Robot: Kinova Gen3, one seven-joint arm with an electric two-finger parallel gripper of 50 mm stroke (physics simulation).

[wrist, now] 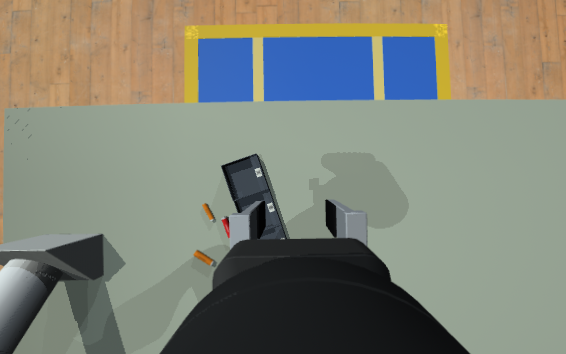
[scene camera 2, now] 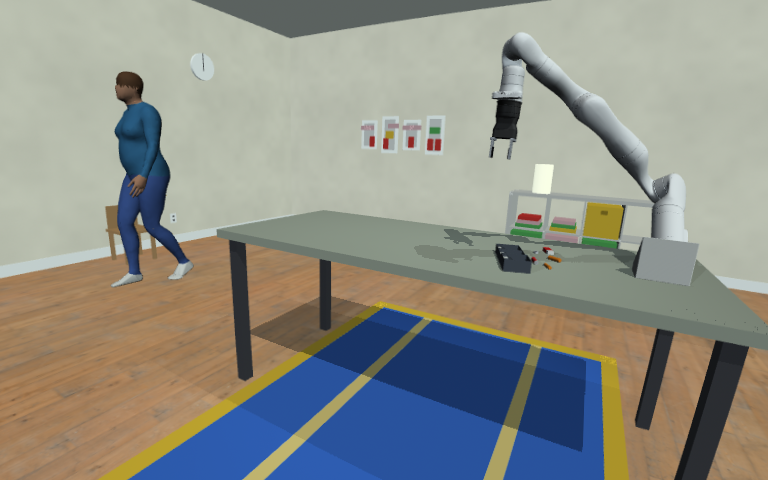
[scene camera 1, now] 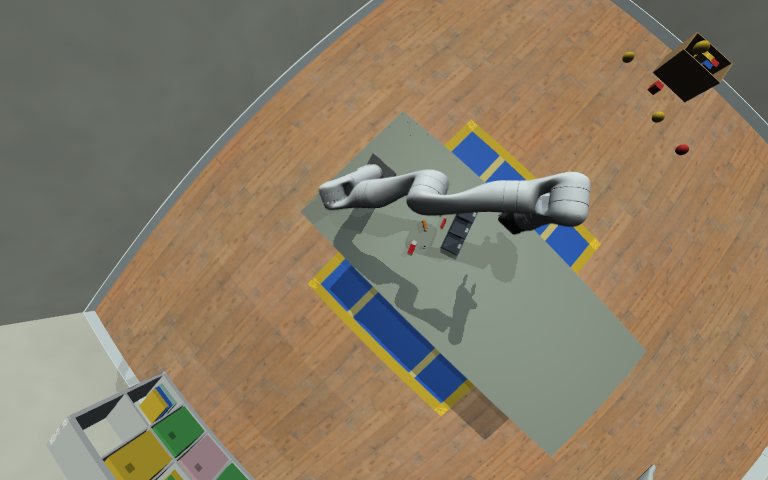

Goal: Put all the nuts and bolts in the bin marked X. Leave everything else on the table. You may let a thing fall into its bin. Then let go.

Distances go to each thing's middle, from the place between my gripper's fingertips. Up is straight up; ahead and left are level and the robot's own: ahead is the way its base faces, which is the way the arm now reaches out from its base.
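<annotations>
Dark three-compartment bin (scene camera 2: pixel 511 257): 7 cm behind my hand, 3 cm to the right of it, 33 cm below it.
</annotations>
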